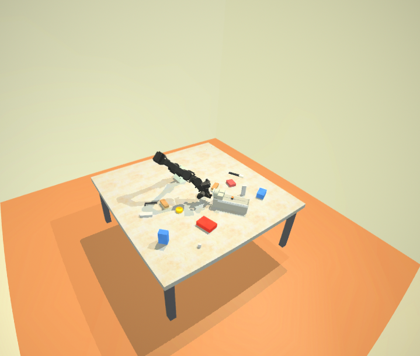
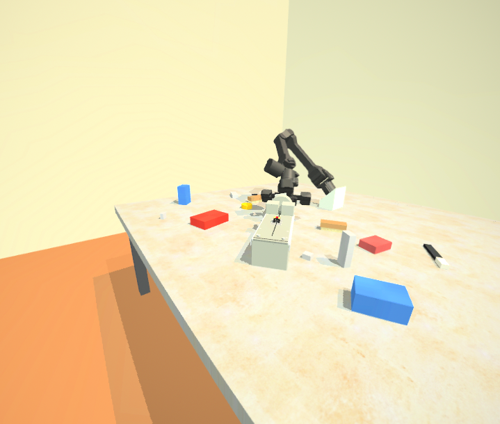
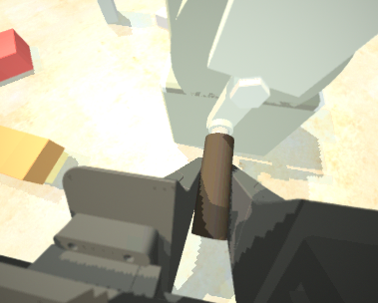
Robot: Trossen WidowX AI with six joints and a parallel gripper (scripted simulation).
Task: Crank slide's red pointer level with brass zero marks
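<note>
Right now the brown crank handle is 2 cm above my gripper tip, 1 cm to the right of it and 1 cm behind it. The rest, counted from my gripper tip: red pointer (13 cm ahead, 10 cm to the left, 5 cm above); crank (4 cm above); yellow disc (26 cm to the right, 3 cm below, 3 cm behind).
</note>
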